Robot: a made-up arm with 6 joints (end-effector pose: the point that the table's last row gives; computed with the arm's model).
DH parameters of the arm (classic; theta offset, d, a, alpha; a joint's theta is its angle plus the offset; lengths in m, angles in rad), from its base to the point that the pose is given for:
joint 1: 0 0.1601 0 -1.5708
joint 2: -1.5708 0 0.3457 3.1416
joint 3: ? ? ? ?
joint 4: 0 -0.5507 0 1.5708
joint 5: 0 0.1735 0 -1.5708
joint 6: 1.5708 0 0 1.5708
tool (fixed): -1.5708 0 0 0
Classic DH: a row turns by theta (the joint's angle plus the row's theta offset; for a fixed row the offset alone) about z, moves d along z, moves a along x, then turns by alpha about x.
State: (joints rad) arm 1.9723 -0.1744 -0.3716 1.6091 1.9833 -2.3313
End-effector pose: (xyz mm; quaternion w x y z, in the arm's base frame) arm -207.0 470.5 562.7 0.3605 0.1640 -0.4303 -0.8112
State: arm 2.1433 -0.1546 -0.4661 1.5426 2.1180 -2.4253
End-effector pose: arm -279.8 443.2 498.0 0.4807 0.2057 -0.4886 -0.6985
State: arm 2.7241 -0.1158 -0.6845 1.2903 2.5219 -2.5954
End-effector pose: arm -450.3 252.3 347.4 0.7542 0.3032 -0.5003 -0.2982
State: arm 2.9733 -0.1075 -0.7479 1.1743 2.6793 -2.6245
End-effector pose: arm -481.8 149.8 303.1 0.8184 0.3144 -0.4623 -0.1331
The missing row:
joint 3: 0 0 0 -1.5708
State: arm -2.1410 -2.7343 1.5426 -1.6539 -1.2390 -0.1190
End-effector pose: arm 296.1 435.0 -583.7 0.3128 -0.9037 0.2799 0.0848
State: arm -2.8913 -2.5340 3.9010 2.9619 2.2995 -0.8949
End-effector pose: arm -289.4 -250.2 -9.8 0.8484 0.2485 0.4495 -0.1279
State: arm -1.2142 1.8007 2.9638 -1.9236 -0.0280 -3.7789
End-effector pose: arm 302.1 -639.2 522.3 0.5693 -0.5057 -0.2980 -0.5755
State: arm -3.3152 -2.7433 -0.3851 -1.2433 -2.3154 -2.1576
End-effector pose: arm 411.8 -15.6 346.5 0.1487 0.3148 -0.5550 -0.7555
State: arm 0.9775 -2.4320 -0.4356 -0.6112 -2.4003 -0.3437
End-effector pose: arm -84.5 -379.5 440.5 0.7421 -0.1207 0.1965 0.6294
